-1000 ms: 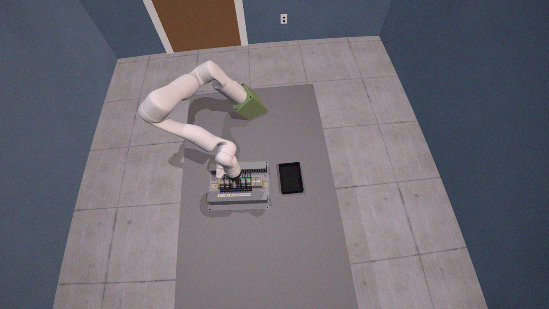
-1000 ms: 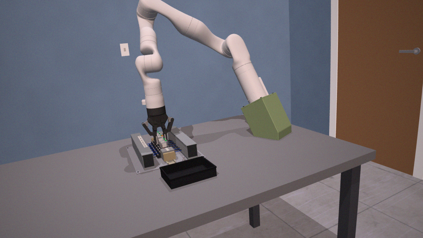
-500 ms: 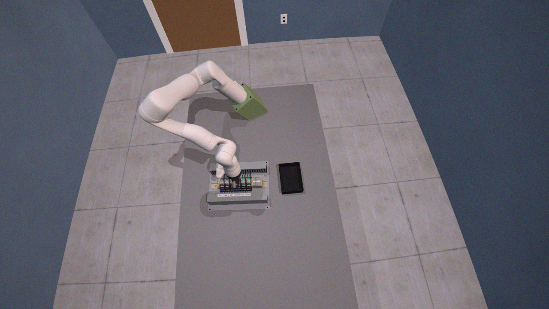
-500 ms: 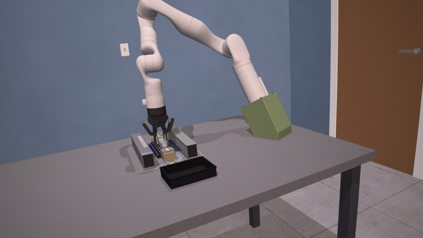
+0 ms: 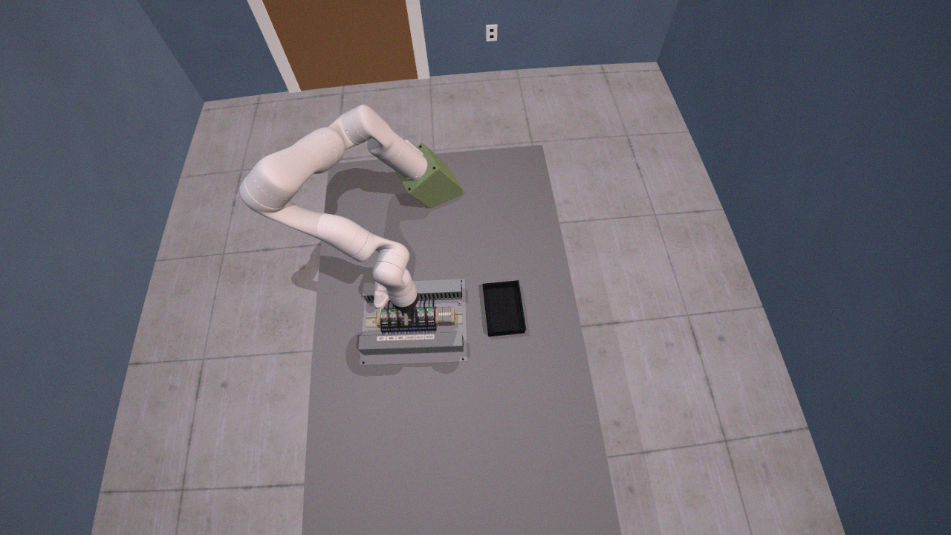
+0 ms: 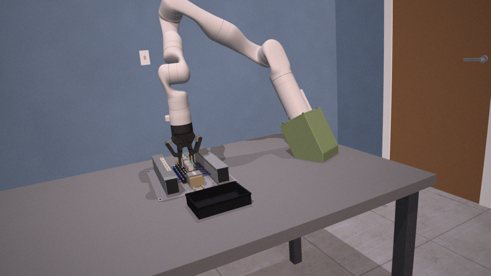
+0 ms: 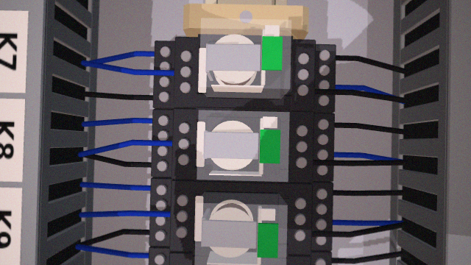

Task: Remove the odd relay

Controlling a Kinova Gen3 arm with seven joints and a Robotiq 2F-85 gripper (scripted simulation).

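Now: the relay panel 3 cm below my hand. The rest, counted from my hand: black parts tray: 28 cm to the left, 4 cm below, 2 cm behind; then relay: 1 cm below.
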